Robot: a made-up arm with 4 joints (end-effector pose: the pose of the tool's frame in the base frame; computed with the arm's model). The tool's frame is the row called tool.
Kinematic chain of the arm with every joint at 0, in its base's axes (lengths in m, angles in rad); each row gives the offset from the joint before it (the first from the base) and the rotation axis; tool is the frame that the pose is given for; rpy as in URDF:
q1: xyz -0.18 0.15 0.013 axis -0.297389 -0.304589 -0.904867
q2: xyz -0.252 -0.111 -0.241 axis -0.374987 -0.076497 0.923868
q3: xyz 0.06 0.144 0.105 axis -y
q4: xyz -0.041 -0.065 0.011 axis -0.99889 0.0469 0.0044
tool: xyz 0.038 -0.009 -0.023 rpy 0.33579 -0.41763 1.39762
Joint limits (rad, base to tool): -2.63..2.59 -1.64..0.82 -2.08..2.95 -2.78..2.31
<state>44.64 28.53 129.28 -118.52</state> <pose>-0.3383 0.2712 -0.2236 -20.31 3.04 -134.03</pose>
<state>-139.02 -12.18 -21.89 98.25</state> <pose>-0.1153 0.0315 -0.1658 23.40 24.14 -136.01</pose>
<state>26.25 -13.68 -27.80 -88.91</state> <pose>-0.3361 0.1631 -0.1345 147.37 -55.47 -82.43</pose>
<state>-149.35 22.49 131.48 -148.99</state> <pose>-0.1173 -0.0723 -0.1843 1.78 29.06 76.43</pose>
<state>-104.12 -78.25 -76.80 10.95</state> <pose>-0.1027 -0.0288 -0.2237 157.29 -8.12 94.23</pose>
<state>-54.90 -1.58 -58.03 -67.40</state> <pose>-0.3358 0.0048 -0.0929 126.31 -14.40 39.31</pose>
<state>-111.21 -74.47 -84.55 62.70</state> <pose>-0.0853 -0.0093 -0.2453 133.27 -50.11 148.98</pose>
